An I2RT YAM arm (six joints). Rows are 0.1 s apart.
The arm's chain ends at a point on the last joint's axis. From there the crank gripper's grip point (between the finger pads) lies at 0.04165 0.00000 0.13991 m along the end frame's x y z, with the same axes.
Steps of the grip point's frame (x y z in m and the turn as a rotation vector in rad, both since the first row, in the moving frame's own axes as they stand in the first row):
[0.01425, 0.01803, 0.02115, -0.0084, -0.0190, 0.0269]
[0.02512, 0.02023, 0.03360, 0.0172, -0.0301, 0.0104]
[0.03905, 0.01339, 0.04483, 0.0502, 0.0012, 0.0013]
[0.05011, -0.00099, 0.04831, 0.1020, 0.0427, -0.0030]
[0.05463, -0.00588, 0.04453, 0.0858, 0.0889, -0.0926]
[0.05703, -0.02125, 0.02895, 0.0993, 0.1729, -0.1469]
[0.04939, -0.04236, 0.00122, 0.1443, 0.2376, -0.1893]
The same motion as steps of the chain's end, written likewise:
[0.01695, 0.01577, 0.02039, -0.0084, -0.0190, 0.0269]
[0.02934, 0.02224, 0.03243, 0.0172, -0.0301, 0.0104]
[0.03888, 0.02036, 0.04505, 0.0502, 0.0012, 0.0013]
[0.04421, 0.01329, 0.05095, 0.1020, 0.0427, -0.0030]
[0.04314, 0.01033, 0.04945, 0.0858, 0.0889, -0.0926]
[0.03517, -0.00003, 0.03915, 0.0993, 0.1729, -0.1469]
[0.02057, -0.01240, 0.01685, 0.1443, 0.2376, -0.1893]

